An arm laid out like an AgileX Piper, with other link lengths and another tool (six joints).
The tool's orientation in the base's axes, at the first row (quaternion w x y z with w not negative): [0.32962, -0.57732, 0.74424, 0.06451]
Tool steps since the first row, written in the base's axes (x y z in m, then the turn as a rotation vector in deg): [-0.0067, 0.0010, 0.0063, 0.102, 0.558, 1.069]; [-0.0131, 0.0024, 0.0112, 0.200, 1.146, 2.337]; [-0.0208, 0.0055, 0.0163, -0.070, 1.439, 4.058]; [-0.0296, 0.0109, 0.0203, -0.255, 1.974, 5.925]
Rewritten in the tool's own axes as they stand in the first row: [-0.0036, 0.0046, -0.0072, -1.072, -0.215, -0.519]; [-0.0068, 0.0094, -0.0130, -2.280, -0.473, -1.180]; [-0.0113, 0.0159, -0.0187, -3.460, -0.624, -2.486]; [-0.0169, 0.0245, -0.0228, -4.931, -0.814, -3.753]
